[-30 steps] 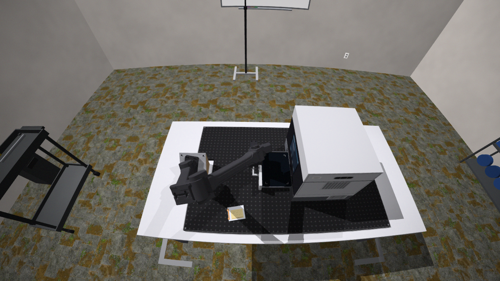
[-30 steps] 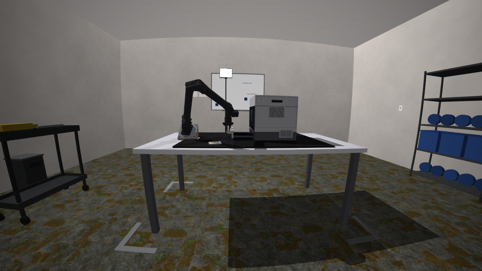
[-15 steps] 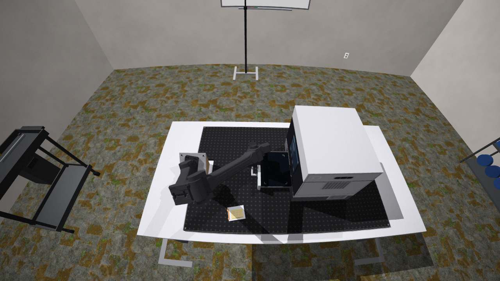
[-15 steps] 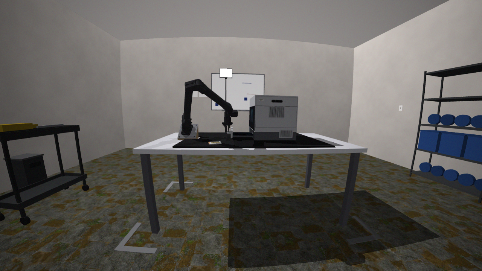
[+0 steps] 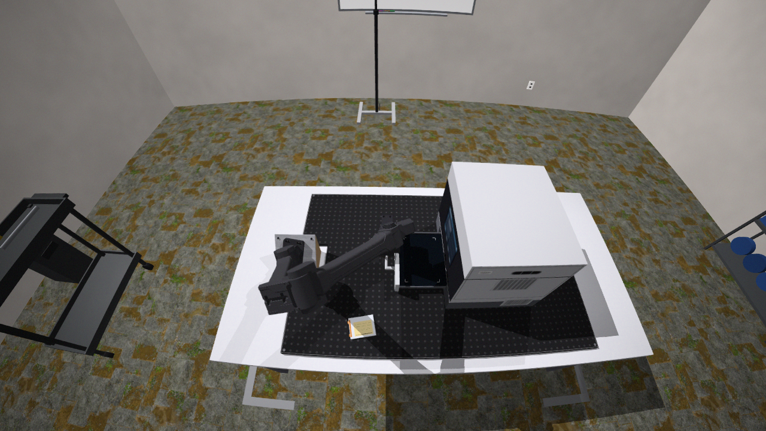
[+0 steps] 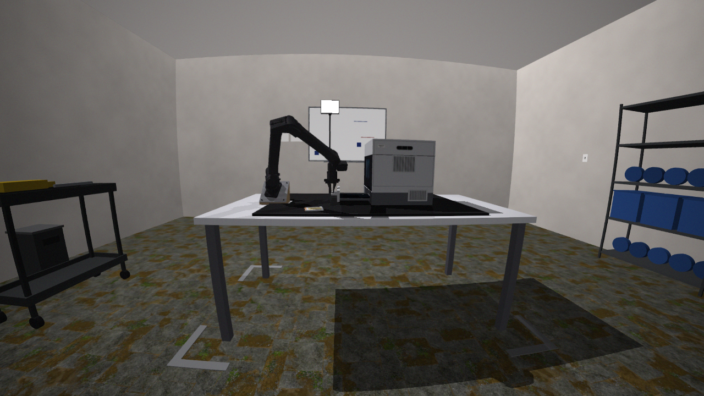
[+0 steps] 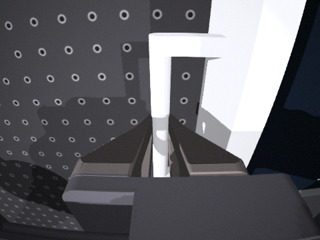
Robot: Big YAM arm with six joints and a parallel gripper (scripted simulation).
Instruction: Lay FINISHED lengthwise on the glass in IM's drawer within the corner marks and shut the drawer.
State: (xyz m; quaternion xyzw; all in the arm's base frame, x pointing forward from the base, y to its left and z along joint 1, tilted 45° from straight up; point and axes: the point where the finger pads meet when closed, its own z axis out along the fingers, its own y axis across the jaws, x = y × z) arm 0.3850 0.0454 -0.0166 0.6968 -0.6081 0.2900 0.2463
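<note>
Now: hand 29 cm to the left of the finished cassette, 7 cm past it and 5 cm above it. The rest, counted from my hand: imager drawer: 15 cm ahead, 2 cm to the left, 1 cm below.
</note>
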